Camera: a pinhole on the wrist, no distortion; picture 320 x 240 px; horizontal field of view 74.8 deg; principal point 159.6 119.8 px. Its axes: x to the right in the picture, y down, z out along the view. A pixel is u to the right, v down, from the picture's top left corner.
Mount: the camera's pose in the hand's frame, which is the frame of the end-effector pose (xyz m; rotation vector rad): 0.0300 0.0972 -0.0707 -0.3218 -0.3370 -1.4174
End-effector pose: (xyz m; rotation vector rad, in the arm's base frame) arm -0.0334 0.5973 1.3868 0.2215 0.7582 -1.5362
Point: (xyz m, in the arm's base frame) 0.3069 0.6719 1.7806
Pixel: outside the picture
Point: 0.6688 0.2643 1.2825
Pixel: 42 215
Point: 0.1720 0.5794 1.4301
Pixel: 150 55
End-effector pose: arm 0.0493 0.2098 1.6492 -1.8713 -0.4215 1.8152
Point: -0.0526 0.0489 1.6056
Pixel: 143 21
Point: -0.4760 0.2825 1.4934
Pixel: 265 156
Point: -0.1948 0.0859 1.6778
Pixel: 226 17
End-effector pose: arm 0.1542 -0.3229 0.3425 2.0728 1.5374 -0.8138
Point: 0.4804 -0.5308 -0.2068
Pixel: 162 221
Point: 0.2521 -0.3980 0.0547
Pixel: 253 214
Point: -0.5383 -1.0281 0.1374
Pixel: outside the picture
